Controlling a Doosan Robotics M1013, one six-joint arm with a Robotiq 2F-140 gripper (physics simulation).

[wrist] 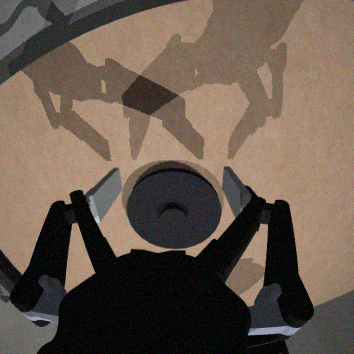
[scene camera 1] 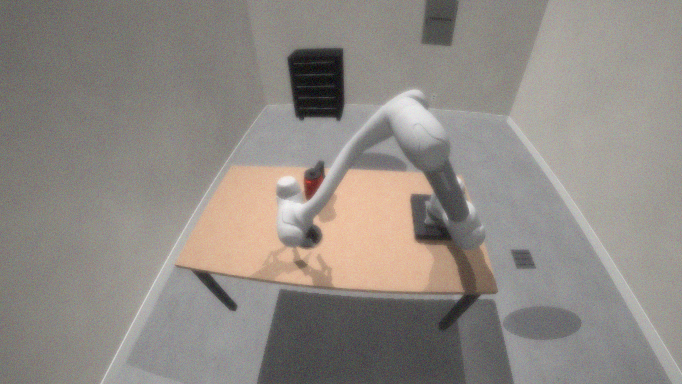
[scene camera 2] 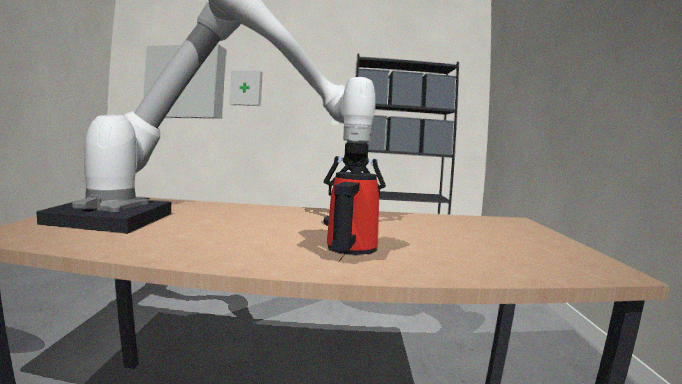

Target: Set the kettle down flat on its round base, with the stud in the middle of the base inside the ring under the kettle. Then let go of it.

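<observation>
The red kettle [scene camera 1: 312, 187] [scene camera 2: 367, 215] with black lid and handle stands upright on the table, apart from its base. It does not show in the wrist view. The dark round base [scene camera 1: 314, 236] [wrist: 172, 230] lies flat on the table, with its raised stud [wrist: 172, 207] in the middle. The kettle mostly hides the base in scene camera 2. My gripper [wrist: 170, 177] [scene camera 2: 356, 190] is open and empty, pointing down above the base, a finger to each side of the disc in the wrist view. In scene camera 2 it is partly hidden behind the kettle. The ring under the kettle is hidden.
The wooden table [scene camera 1: 370, 260] [scene camera 2: 475, 265] carries the arm's black mounting plate [scene camera 1: 420, 232] [scene camera 2: 85, 221] at the other end. A black drawer cabinet [scene camera 1: 317, 85] and a shelf rack [scene camera 2: 456, 135] with grey bins stand beyond the table.
</observation>
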